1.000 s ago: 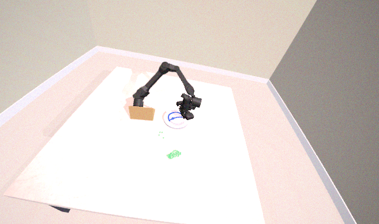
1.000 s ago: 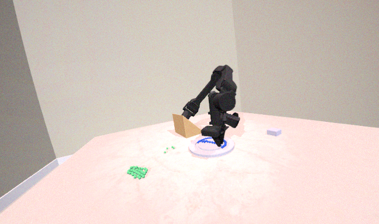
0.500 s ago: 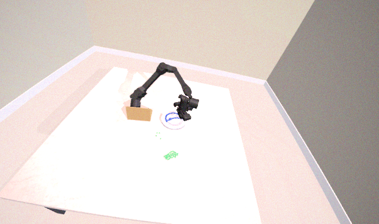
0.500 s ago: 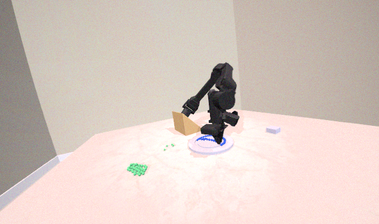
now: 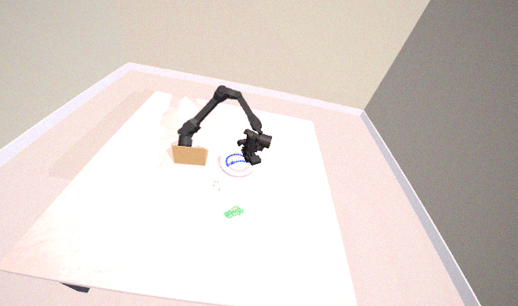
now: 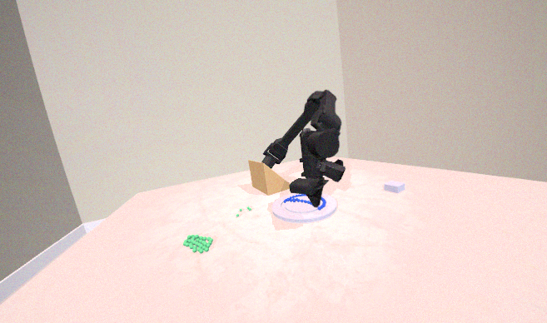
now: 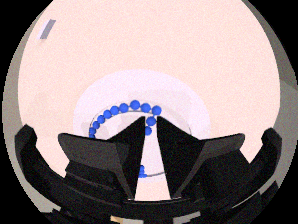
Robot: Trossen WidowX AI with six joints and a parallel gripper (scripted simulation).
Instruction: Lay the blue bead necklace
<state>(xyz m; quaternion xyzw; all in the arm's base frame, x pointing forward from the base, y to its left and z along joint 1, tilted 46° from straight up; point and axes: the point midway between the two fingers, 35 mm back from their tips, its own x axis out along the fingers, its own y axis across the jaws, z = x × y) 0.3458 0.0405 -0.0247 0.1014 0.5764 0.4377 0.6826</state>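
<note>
The round white bead board lies 5 cm behind my gripper tip, 1 cm to the right of it and 1 cm below it. Also, from my gripper tip: small grey block 6 cm ahead, 28 cm to the left.
</note>
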